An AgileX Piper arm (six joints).
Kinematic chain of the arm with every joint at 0, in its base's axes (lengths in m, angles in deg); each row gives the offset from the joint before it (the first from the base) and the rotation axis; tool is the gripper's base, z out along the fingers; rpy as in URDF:
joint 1: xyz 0 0 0.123 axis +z
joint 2: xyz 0 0 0 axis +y
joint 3: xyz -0.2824 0 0.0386 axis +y
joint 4: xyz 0.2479 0 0.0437 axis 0.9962 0 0.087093
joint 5: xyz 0 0 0 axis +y
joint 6: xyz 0.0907 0 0.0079 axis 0.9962 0 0.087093
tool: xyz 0 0 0 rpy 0 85.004 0
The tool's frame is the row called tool.
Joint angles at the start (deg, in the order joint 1, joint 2, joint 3, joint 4, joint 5, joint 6):
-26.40, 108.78, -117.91, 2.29, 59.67, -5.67
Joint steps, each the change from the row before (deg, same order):
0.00, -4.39, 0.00, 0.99, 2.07, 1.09
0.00, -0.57, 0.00, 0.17, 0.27, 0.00
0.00, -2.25, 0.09, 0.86, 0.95, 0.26
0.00, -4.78, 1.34, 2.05, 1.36, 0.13
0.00, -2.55, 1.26, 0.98, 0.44, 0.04
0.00, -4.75, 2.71, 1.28, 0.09, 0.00
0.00, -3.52, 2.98, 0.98, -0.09, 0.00
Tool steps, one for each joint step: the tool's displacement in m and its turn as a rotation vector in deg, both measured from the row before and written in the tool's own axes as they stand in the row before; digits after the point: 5 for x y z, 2 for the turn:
-0.00362, 0.00249, -0.03815, -0.76, -2.39, 1.39
-0.00046, 0.00048, -0.00494, -0.14, -0.31, 0.05
-0.00135, 0.00221, -0.01915, -0.73, -1.27, 0.53
0.00104, 0.00545, -0.03580, -1.82, -2.21, 0.75
0.00216, 0.00316, -0.01664, -0.89, -0.91, 0.32
0.00519, 0.00531, -0.02900, -1.14, -2.02, 0.29
0.00710, 0.00379, -0.01708, -0.88, -0.69, 0.34

